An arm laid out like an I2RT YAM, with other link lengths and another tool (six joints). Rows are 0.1 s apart.
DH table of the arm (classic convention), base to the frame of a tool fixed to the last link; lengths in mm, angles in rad. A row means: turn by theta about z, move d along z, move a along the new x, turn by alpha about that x. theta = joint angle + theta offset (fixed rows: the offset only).
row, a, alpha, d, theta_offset
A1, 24.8, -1.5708, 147.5, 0
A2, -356.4, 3.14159, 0, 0
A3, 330.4, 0, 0, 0.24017
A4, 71, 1.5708, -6.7, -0.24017
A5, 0, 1.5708, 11.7, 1.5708
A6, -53, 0.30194, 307.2, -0.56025
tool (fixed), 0, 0, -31.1, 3.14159
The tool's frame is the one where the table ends.
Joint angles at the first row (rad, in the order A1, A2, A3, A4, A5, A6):
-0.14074 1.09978 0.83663 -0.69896 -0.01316 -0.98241
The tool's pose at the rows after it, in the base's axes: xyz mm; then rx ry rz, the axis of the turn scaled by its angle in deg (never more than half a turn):
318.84 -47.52 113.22 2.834 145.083 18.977
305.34 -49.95 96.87 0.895 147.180 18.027
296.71 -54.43 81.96 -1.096 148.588 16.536
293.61 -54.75 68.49 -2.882 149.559 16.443
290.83 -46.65 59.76 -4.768 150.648 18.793
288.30 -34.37 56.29 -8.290 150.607 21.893
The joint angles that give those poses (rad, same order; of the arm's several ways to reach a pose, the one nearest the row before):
-0.14108 1.08033 0.77595 -0.69028 -0.00329 -1.02152
-0.14093 1.07014 0.73160 -0.68397 0.00588 -1.05577
-0.14023 1.06425 0.68754 -0.66036 0.02074 -1.08893
-0.14088 1.07405 0.65509 -0.63077 0.01790 -1.11480
-0.14109 1.09092 0.64570 -0.62855 -0.01356 -1.13495
-0.14061 1.08520 0.63512 -0.63191 -0.06187 -1.16947

